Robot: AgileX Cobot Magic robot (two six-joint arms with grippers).
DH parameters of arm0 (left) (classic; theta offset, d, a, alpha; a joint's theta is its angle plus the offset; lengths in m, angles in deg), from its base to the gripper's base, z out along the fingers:
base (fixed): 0 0 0 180
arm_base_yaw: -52.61 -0.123 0 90
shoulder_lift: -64.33 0 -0.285 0
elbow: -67.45 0 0.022 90
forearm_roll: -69.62 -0.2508 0 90
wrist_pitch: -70.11 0 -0.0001 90
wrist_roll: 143.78 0.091 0 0
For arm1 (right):
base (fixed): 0 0 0 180
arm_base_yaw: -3.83 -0.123 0 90
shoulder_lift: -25.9 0 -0.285 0
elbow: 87.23 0 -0.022 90
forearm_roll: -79.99 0.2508 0 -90
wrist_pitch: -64.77 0 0.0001 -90
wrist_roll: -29.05 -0.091 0 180
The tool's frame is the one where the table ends.
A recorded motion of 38 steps. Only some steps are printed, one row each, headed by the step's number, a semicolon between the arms.
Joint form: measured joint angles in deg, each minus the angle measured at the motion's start. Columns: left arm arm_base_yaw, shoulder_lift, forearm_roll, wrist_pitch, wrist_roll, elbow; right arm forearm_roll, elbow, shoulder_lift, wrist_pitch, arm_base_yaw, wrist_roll.
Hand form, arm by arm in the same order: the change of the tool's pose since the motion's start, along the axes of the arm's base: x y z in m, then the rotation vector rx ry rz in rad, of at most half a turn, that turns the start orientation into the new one. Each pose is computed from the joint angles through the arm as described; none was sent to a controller.
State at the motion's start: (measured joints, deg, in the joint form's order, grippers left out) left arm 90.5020 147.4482 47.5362 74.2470 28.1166 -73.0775; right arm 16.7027 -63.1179 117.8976 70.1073 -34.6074 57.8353
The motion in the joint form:
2: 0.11 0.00 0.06 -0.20 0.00 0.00; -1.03 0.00 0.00 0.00 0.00 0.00
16: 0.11 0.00 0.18 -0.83 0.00 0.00; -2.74 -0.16 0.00 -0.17 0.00 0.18
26: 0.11 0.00 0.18 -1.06 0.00 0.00; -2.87 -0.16 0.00 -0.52 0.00 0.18
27: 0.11 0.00 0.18 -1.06 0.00 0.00; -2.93 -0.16 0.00 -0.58 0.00 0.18
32: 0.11 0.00 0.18 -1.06 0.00 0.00; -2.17 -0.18 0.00 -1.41 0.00 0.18
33: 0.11 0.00 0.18 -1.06 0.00 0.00; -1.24 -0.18 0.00 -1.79 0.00 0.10
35: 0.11 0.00 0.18 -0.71 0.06 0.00; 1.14 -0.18 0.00 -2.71 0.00 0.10
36: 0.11 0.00 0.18 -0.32 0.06 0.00; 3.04 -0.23 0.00 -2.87 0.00 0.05
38: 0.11 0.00 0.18 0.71 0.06 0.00; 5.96 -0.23 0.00 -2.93 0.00 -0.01
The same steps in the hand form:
2: -0.0004 -0.0002 -0.0003 0.0019 0.0027 -0.0003; 0.0001 0.0000 0.0001 -0.0126 -0.0100 0.0079
16: -0.0005 0.0004 -0.0011 0.0085 0.0104 0.0043; 0.0004 0.0004 0.0013 -0.0325 -0.0307 0.0249
26: -0.0005 0.0006 -0.0014 0.0114 0.0129 0.0056; 0.0002 0.0009 0.0015 -0.0306 -0.0325 0.0308
27: -0.0005 0.0006 -0.0014 0.0114 0.0129 0.0056; 0.0002 0.0010 0.0015 -0.0307 -0.0332 0.0321
32: -0.0005 0.0006 -0.0014 0.0114 0.0129 0.0056; -0.0003 0.0022 0.0020 -0.0128 -0.0274 0.0380
33: -0.0005 0.0006 -0.0014 0.0114 0.0129 0.0056; -0.0006 0.0027 0.0021 0.0036 -0.0185 0.0355
35: -0.0004 0.0002 -0.0009 0.0077 0.0086 0.0032; -0.0012 0.0040 0.0025 0.0426 0.0023 0.0299
36: -0.0004 -0.0001 -0.0004 0.0027 0.0044 0.0010; -0.0013 0.0043 0.0028 0.0691 0.0195 0.0168
38: -0.0002 -0.0010 0.0009 -0.0104 -0.0065 -0.0046; -0.0015 0.0044 0.0027 0.1069 0.0473 -0.0057

